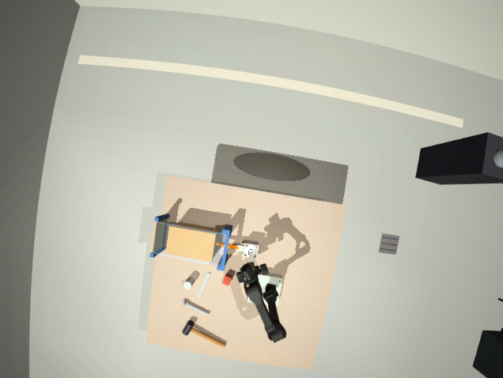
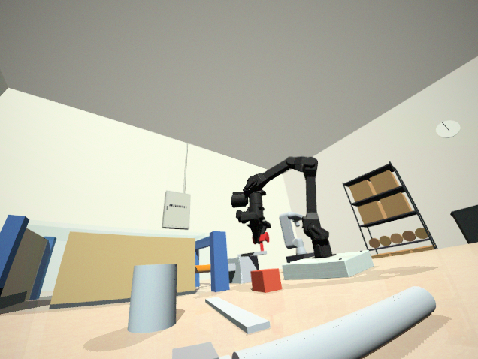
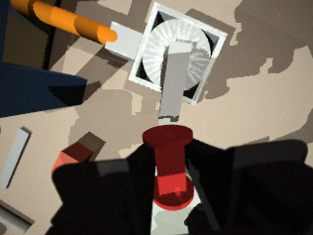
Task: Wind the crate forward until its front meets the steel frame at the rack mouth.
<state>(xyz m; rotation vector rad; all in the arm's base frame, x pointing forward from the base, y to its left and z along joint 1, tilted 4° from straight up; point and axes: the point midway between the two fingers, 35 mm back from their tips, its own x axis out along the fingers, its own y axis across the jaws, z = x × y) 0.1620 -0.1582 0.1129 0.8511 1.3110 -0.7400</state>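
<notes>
My gripper tip is 10 cm above the winch, 9 cm to the left of it and 1 cm short of it. Also, from my gripper tip: winch crank handle: 3 cm below, 2 cm to the right; then blue frame: 18 cm ahead, 7 cm to the right, 2 cm below; then red knob: 1 cm to the left, 1 cm behind.
</notes>
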